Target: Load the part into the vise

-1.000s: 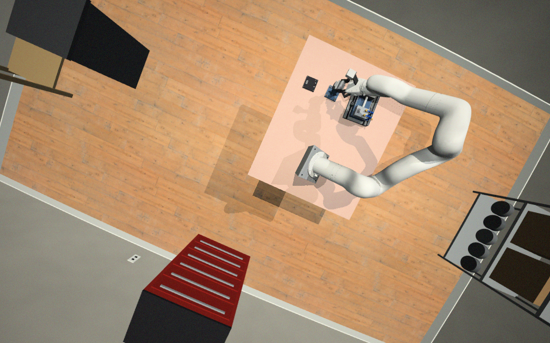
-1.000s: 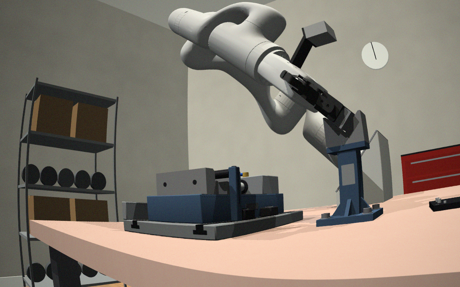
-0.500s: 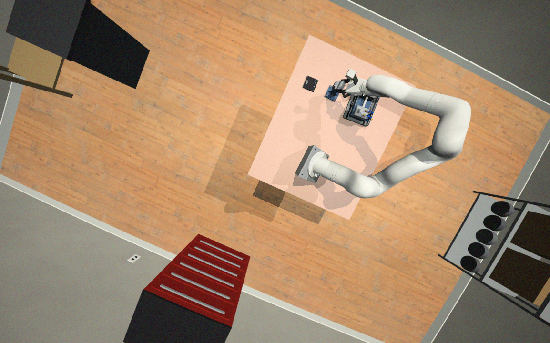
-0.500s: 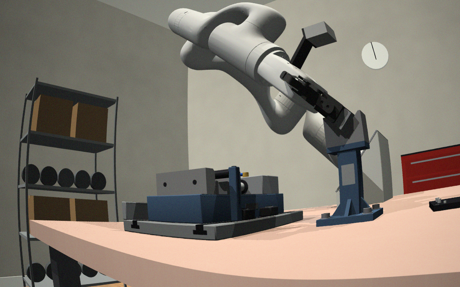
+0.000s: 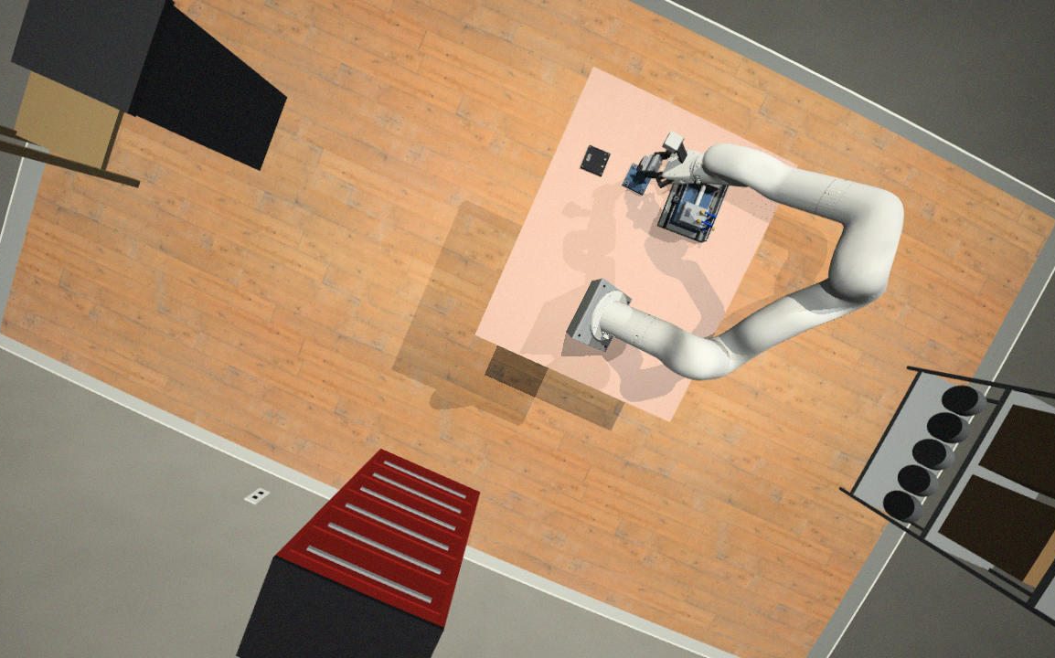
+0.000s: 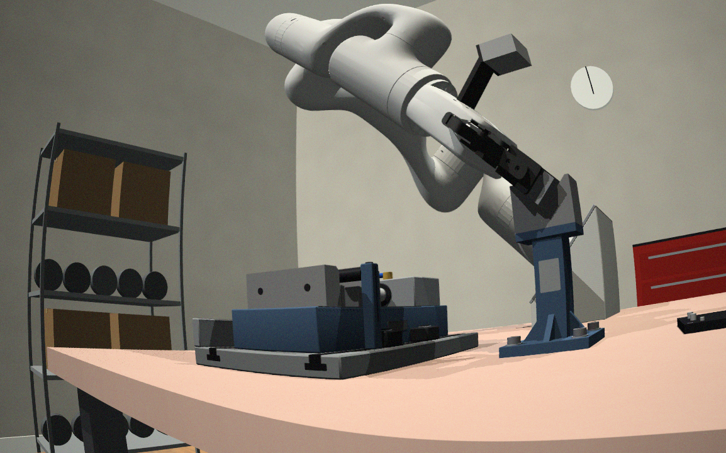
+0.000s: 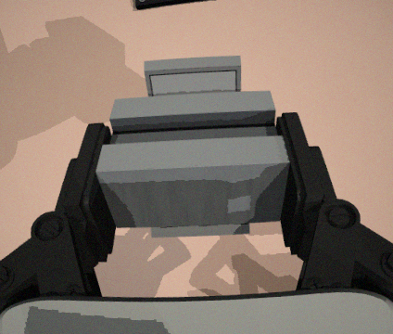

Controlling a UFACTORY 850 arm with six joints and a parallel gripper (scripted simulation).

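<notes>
My hand is 10 mm to the right of the part. The rest, counted from my hand: cylinder rod 210 mm to the right, 90 mm below, 10 mm ahead; moving jaw 210 mm to the right, 90 mm below, 60 mm ahead; work stop rod 160 mm to the right, 100 mm ahead, 80 mm below.
</notes>
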